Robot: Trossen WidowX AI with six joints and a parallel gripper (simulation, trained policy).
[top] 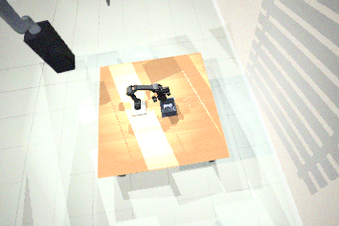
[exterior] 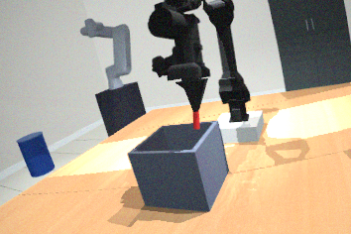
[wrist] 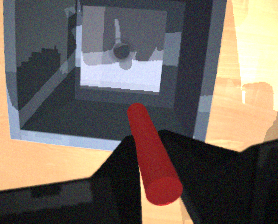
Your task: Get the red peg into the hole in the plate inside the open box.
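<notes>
My gripper tip is now 3 cm short of the plate, 5 cm to the left of it and 13 cm above it. The rest, counted from my gripper tip: red peg: right at my gripper tip.
</notes>
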